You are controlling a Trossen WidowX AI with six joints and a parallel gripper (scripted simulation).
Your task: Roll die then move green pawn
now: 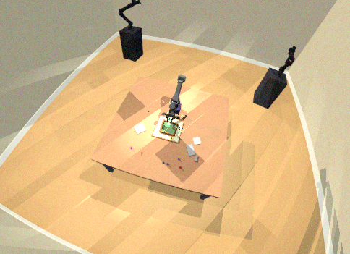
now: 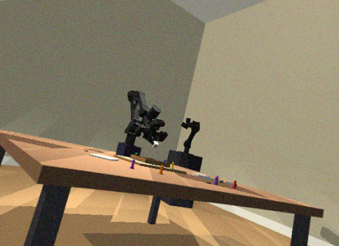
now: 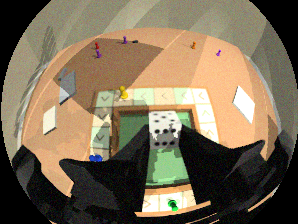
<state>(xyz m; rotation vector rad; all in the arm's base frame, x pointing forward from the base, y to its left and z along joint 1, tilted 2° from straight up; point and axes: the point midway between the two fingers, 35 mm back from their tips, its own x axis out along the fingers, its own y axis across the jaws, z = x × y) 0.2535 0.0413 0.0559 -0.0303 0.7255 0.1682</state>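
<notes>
Now: the green pawn 12 cm behind my gripper tip, 4 cm to the right of it and 8 cm below it. The rest, counted from my gripper tip: blue pawn: 5 cm behind, 11 cm to the left, 8 cm below; white die: right at my gripper tip; green tray: 1 cm behind, 11 cm below.
</notes>
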